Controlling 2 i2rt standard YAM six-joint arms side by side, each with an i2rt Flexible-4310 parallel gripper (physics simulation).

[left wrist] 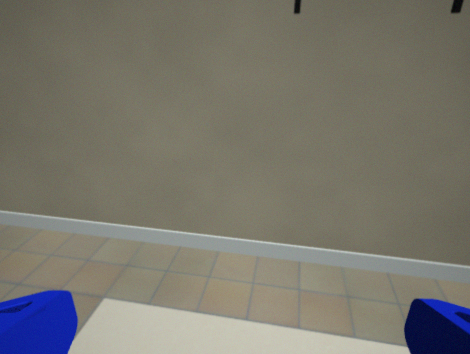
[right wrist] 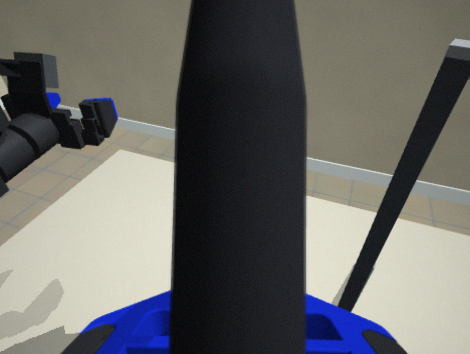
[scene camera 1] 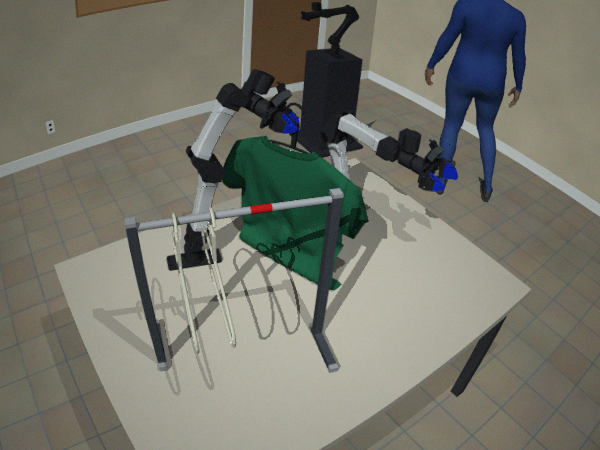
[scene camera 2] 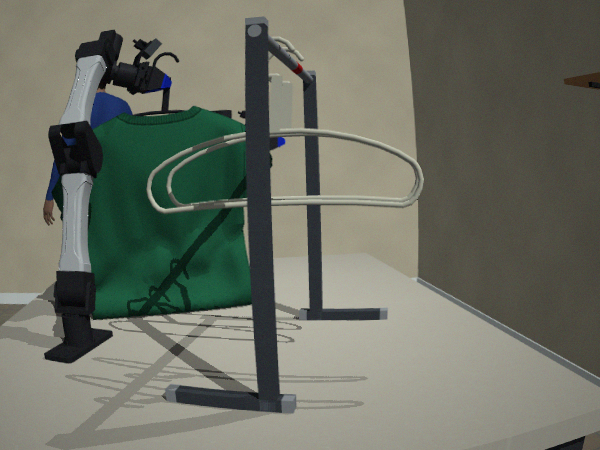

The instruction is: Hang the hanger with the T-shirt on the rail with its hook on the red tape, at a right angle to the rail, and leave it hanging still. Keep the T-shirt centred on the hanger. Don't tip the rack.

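Note:
My right gripper [scene camera 1: 291,122] [scene camera 2: 166,82] [right wrist: 237,290] is shut on the stem of the dark hanger [scene camera 2: 165,101] [right wrist: 240,175], below its curved hook. The green T-shirt [scene camera 1: 285,175] [scene camera 2: 130,235] hangs on this hanger, its collar around the stem. The shirt is on the robot's side of the rack, apart from the rail [scene camera 1: 300,202] [scene camera 2: 282,56]. The red tape [scene camera 1: 261,208] [scene camera 2: 299,68] on the rail is uncovered. My left gripper [scene camera 1: 444,178] [left wrist: 239,309] is open and empty, off to the right in scene camera 1. Most of the hanger is hidden inside the shirt.
The rack's dark posts [scene camera 1: 327,265] [scene camera 2: 260,225] [right wrist: 400,185] stand upright on the table [scene camera 1: 425,280]. Two cream hangers [scene camera 1: 185,285] [scene camera 2: 320,131] hang on the rail, left of the tape in scene camera 1. A person in blue [scene camera 1: 482,60] is behind the table.

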